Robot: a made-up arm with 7 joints.
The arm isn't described. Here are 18 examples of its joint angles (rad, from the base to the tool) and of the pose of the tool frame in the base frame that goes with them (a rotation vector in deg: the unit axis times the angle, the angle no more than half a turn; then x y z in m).
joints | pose
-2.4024 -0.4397 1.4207 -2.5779 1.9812 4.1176 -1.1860 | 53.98 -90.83 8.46 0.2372 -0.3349 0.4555
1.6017 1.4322 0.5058 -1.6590 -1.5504 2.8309 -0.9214 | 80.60 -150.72 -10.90 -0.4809 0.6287 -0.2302
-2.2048 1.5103 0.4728 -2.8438 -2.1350 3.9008 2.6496 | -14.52 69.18 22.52 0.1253 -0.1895 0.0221
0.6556 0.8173 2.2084 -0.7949 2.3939 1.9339 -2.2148 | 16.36 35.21 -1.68 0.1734 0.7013 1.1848
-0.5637 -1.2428 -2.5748 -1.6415 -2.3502 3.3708 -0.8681 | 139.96 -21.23 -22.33 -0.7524 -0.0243 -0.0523
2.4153 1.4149 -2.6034 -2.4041 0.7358 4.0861 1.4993 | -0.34 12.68 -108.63 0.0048 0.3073 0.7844
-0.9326 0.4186 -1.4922 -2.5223 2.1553 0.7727 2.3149 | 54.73 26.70 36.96 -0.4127 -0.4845 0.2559
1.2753 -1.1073 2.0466 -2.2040 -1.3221 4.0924 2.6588 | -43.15 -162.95 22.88 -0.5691 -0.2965 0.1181
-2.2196 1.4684 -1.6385 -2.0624 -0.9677 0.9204 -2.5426 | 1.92 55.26 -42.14 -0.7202 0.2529 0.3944
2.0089 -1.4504 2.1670 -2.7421 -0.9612 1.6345 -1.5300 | -23.76 -3.43 45.96 -0.3921 -0.1115 -0.0385
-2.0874 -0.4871 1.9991 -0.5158 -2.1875 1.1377 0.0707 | 31.46 -62.79 26.81 0.5693 0.3980 1.2547
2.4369 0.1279 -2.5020 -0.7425 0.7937 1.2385 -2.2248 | 35.43 150.06 60.38 0.3986 0.0894 1.3691
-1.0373 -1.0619 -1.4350 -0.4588 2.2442 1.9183 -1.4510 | -5.19 32.07 79.03 -0.7973 0.7072 0.8285
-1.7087 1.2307 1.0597 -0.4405 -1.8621 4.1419 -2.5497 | -7.80 56.13 -55.70 0.0837 -0.9344 0.5356
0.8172 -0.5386 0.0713 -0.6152 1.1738 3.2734 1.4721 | 2.81 4.29 21.62 -0.1262 -0.2856 1.3016
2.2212 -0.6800 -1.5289 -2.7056 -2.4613 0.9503 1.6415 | 83.12 4.73 93.98 0.4389 0.3391 0.2063
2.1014 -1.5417 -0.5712 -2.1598 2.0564 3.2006 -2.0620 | -49.62 -14.79 -47.20 0.4797 0.0217 0.7002
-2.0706 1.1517 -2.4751 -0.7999 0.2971 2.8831 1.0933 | 0.43 -38.90 -20.81 -0.5906 -0.6778 0.9811
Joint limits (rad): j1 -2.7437..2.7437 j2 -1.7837..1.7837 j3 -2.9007..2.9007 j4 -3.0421..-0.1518 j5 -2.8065..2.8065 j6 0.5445..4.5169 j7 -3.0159..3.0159
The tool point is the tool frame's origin. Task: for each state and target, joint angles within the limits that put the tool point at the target. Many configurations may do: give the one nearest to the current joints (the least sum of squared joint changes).
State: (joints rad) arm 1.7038 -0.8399 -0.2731 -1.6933 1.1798 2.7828 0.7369
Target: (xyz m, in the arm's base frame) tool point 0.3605 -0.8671 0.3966
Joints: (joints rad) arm 1.2218 -1.7837 -0.9623 -1.6011 1.2593 3.0650 0.7369
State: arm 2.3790 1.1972 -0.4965 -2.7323 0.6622 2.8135 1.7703
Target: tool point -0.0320 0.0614 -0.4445
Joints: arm 2.4130 1.7146 0.0547 -2.4416 0.5349 2.6833 1.7703
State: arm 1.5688 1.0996 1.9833 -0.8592 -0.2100 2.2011 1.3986
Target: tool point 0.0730 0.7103 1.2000
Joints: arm 1.0340 0.8916 2.3308 -0.8502 -0.3102 2.4655 1.3986
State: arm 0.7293 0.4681 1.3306 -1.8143 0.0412 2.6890 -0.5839
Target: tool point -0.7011 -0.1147 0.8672
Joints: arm 1.3452 0.2052 2.0895 -1.8827 -0.0874 2.7838 -0.5839
